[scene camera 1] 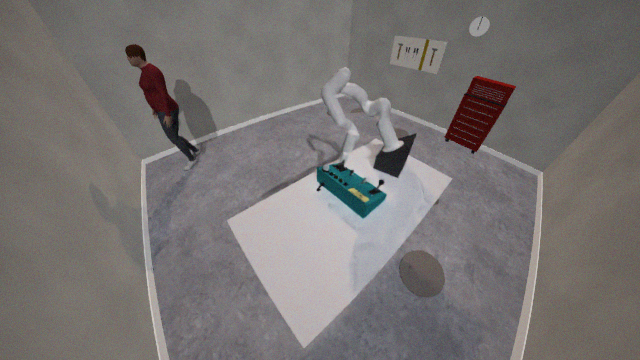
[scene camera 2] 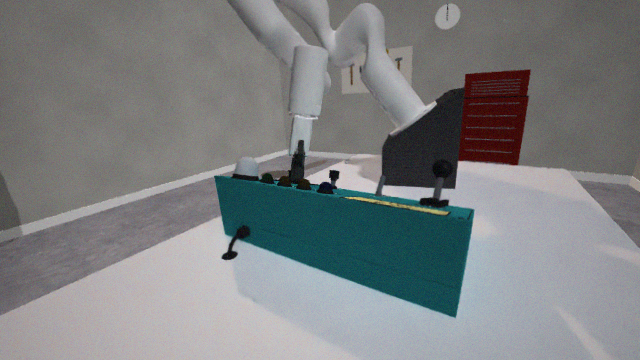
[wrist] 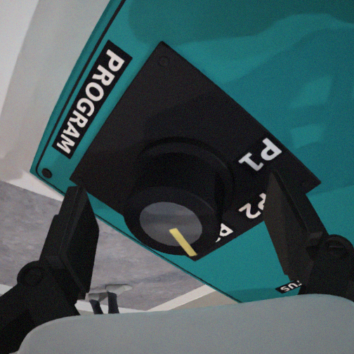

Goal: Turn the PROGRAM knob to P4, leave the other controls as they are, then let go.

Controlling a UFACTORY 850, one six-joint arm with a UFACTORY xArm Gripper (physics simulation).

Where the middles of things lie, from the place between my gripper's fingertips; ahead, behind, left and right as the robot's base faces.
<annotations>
The teal control box [scene camera 2: 413,250] is 110 mm ahead of my hand, 170 mm to the left of it and 10 mm below it.
</annotations>
